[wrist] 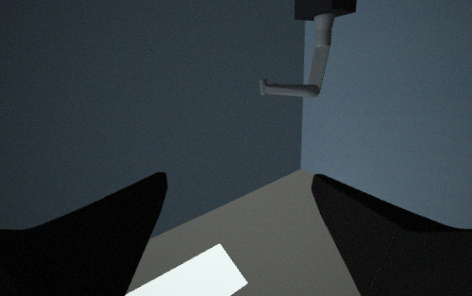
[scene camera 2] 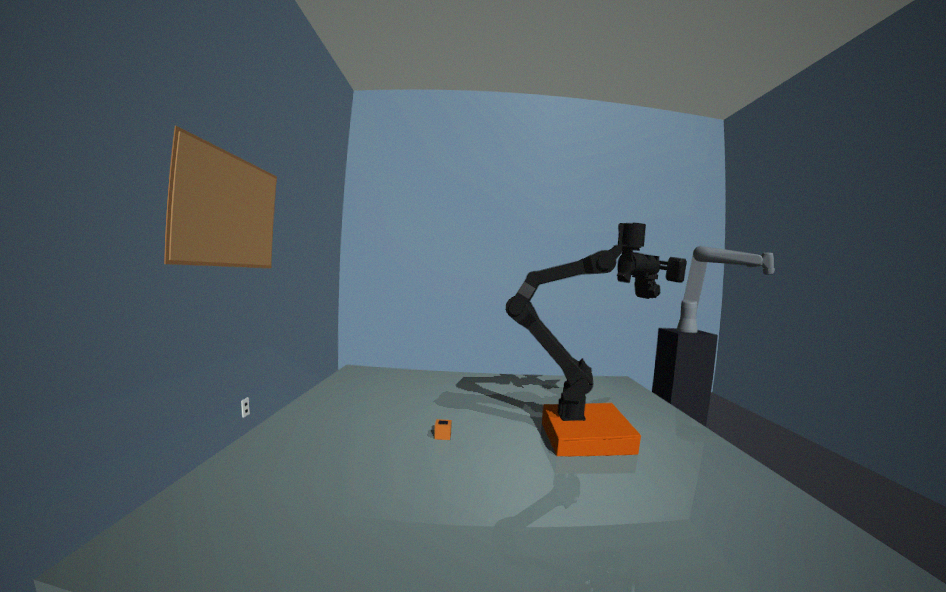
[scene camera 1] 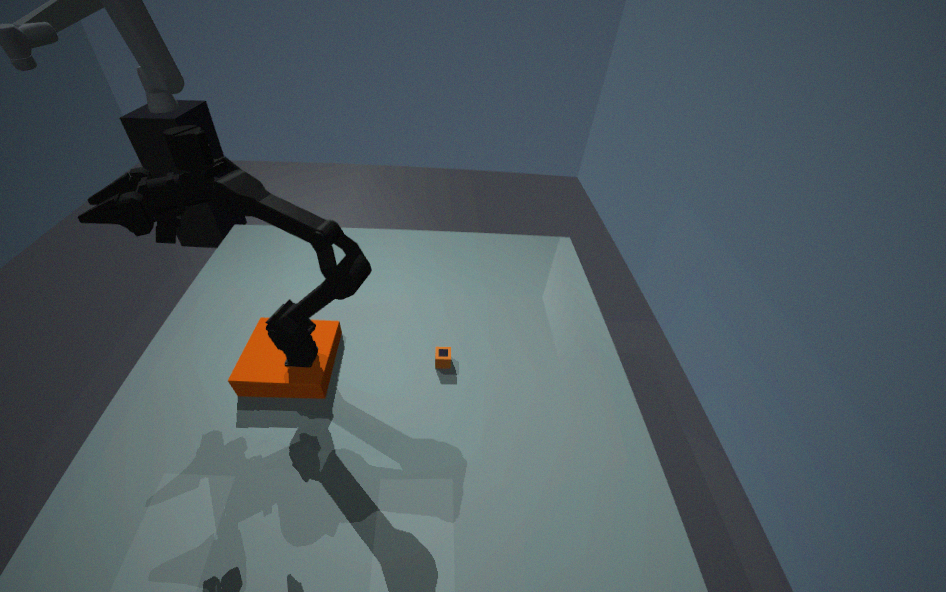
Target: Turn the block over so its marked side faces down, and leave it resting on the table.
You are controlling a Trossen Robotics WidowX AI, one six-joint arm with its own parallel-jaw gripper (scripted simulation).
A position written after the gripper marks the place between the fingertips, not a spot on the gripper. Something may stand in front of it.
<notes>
The gripper (scene camera 1: 84,210) is open, with nothing in its grasp.
The gripper also shows in the wrist view (wrist: 240,180) and in scene camera 2 (scene camera 2: 668,267).
</notes>
